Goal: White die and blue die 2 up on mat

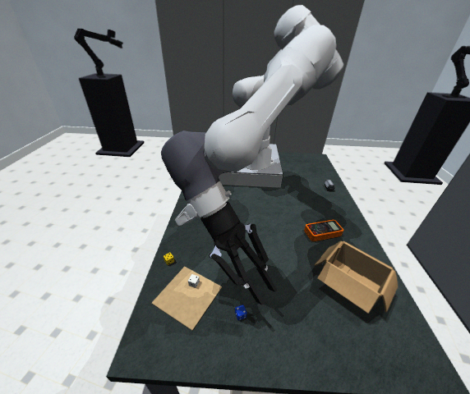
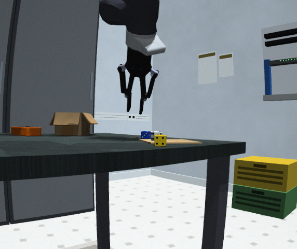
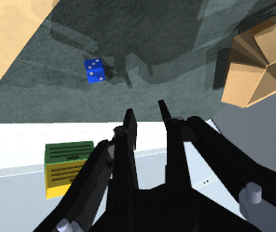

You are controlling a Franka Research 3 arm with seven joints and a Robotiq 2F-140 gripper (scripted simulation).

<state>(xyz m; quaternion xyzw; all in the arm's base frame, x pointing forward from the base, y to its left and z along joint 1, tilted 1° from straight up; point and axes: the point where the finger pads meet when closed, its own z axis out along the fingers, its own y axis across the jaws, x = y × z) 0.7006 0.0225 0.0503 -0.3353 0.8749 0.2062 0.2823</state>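
The blue die lies 2 cm ahead of my hand, 4 cm to the right of it and 11 cm below it. Round my hand: tan mat (2 cm behind, 19 cm to the right, 12 cm below); then cardboard box (11 cm behind, 28 cm to the left, 7 cm below); then white die (6 cm behind, 19 cm to the right, 10 cm below).
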